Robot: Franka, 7 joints.
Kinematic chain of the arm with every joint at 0, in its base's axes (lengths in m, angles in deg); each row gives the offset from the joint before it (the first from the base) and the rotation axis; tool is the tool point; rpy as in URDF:
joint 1: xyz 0 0 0.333 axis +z
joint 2: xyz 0 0 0 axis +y
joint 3: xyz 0 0 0.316 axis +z
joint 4: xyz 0.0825 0 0 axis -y
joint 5: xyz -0.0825 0 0.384 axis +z
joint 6: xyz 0 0 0 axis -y
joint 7: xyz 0.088 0 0 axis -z
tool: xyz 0 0 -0.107 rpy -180 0 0
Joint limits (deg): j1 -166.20..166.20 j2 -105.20..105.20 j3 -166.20..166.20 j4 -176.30..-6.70 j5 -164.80..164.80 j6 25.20..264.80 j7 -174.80..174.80
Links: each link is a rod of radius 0.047 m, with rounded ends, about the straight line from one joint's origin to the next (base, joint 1, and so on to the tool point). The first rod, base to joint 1, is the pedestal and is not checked.
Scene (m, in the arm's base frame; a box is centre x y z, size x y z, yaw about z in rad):
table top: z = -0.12
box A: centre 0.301 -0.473 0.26 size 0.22 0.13 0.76 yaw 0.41
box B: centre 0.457 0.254 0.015 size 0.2 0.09 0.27 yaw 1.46
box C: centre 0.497 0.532 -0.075 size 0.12 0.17 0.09 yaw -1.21
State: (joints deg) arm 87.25 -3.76 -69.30 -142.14 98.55 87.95 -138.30
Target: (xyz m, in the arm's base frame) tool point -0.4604 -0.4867 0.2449
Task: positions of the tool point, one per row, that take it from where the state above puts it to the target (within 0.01 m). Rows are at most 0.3 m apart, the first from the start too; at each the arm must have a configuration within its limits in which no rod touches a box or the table.
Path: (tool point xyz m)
1: 0.5145 0.1483 0.4262
2: 0.5875 0.0540 0.5149
3: 0.6227 -0.0084 0.6065
4: 0.6441 -0.0235 0.6766
5: 0.6737 0.0018 0.6995
6: 0.5341 -0.1953 0.8333
7: 0.3438 -0.3898 0.8652
8: 0.1416 -0.5474 0.7885
9: -0.0285 -0.6421 0.6199
10: -0.1289 -0.6617 0.3975
11: -0.3060 -0.6040 0.3178
12: -0.4604 -0.4867 0.2449

